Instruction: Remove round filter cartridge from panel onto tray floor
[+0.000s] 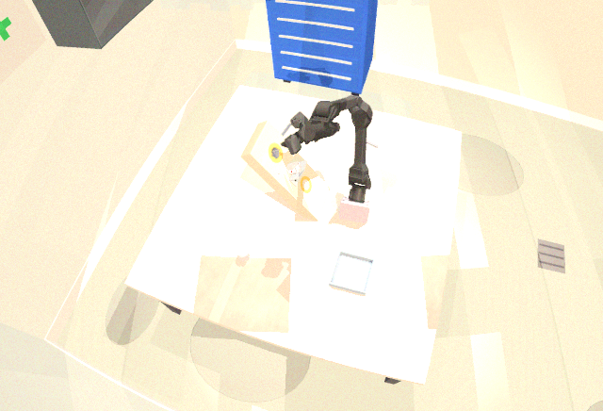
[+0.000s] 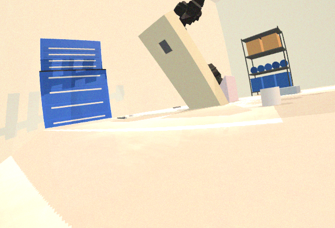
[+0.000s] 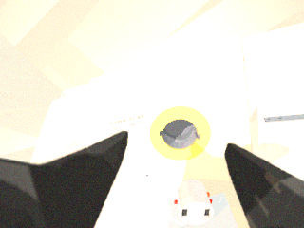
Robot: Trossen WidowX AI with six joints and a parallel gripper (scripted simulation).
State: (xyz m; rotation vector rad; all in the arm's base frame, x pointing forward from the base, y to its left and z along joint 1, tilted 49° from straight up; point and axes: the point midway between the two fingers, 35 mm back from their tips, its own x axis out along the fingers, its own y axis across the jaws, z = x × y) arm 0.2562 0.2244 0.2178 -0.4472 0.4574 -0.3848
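My gripper tip is now 15 cm above the round white filter cartridge and 3 cm past it. Round my gripper tip: pale blue tray 37 cm below, 33 cm behind, 30 cm to the left.
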